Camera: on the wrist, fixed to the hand. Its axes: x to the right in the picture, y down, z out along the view.
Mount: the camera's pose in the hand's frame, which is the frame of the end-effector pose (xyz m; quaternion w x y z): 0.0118 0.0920 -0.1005 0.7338 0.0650 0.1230 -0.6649
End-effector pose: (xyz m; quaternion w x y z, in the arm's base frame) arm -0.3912 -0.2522 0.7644 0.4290 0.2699 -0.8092 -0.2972
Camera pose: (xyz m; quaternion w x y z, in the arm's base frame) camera -0.3278 -0.2231 0.8820 0.1992 0.8006 -0.3809 -0.4175
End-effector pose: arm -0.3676 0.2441 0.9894 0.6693 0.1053 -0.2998 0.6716
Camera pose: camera -0.4310 0.3156 0.8915 0.9678 0.2375 -0.0240 0.0802
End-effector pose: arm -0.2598 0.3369 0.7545 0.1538 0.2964 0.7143 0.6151
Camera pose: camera -0.3061 0.2712 0.8651 0.4147 -0.3231 0.7801 0.3391
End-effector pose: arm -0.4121 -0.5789 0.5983 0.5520 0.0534 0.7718 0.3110
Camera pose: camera -0.5296 -0.5425 0.6580 0.5135 -0.4764 0.6900 -0.1824
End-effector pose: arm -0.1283 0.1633 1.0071 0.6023 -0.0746 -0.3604 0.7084
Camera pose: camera -0.1507 0.2149 0.8825 0.9622 0.1369 -0.1939 0.1336
